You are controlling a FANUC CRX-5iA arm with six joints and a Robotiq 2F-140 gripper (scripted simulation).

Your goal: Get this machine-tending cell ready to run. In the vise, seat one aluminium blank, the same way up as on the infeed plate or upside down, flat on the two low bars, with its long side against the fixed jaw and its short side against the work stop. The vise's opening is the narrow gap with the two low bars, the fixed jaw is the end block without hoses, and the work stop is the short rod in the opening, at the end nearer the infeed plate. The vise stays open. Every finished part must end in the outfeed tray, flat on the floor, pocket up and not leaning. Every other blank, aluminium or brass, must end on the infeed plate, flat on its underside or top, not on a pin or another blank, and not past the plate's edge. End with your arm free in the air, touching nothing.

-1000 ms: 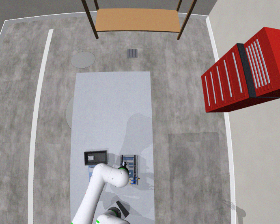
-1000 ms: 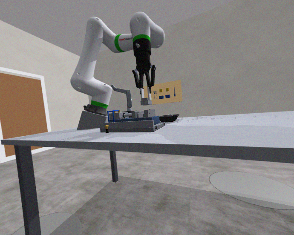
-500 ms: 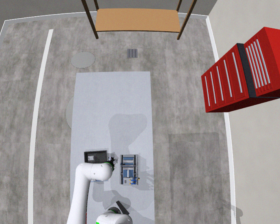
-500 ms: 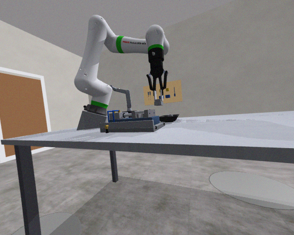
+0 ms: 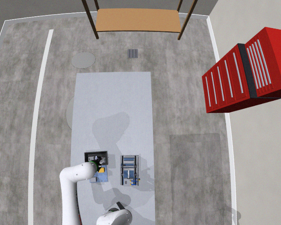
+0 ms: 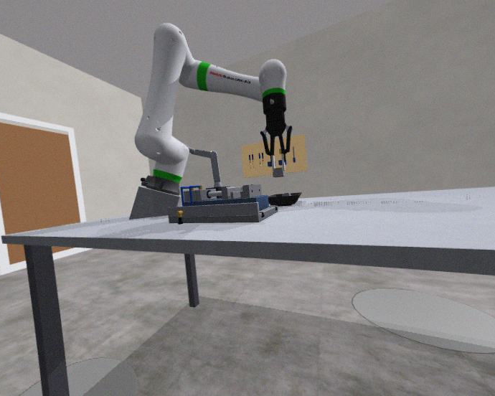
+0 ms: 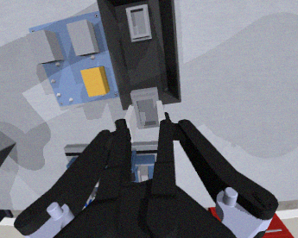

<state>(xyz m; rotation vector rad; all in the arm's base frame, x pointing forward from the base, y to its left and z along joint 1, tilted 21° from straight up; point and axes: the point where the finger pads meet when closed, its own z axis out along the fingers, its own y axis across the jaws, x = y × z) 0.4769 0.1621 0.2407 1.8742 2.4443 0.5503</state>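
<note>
The brass blank is 12 cm behind my hand, 1 cm to the left of it and 15 cm below it. The rest, counted from my hand: blue infeed plate 18 cm behind, 4 cm to the left, 18 cm below; hose-end block 16 cm behind, 29 cm to the right, 10 cm below; black work stop rod 1 cm behind, 21 cm to the right, 9 cm below.
</note>
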